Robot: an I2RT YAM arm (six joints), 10 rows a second.
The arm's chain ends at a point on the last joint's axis. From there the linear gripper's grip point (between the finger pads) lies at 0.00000 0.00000 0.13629 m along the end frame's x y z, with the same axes.
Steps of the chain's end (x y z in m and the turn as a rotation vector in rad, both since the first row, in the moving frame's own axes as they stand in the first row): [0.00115 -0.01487 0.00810 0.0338 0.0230 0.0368]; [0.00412 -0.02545 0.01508 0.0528 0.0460 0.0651]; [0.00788 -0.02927 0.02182 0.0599 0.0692 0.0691]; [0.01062 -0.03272 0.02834 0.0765 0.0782 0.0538]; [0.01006 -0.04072 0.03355 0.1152 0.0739 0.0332]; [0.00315 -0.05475 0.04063 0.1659 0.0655 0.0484]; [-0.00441 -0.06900 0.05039 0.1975 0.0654 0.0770]
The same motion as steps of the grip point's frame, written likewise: [0.00437 -0.01942 0.00799 0.0338 0.0230 0.0368]; [0.01061 -0.03243 0.01475 0.0528 0.0460 0.0651]; [0.01757 -0.03709 0.02125 0.0599 0.0692 0.0691]; [0.02153 -0.04283 0.02753 0.0765 0.0782 0.0538]; [0.02036 -0.05620 0.03228 0.1152 0.0739 0.0332]; [0.01257 -0.07702 0.03847 0.1659 0.0655 0.0484]; [0.00546 -0.09536 0.04745 0.1975 0.0654 0.0770]
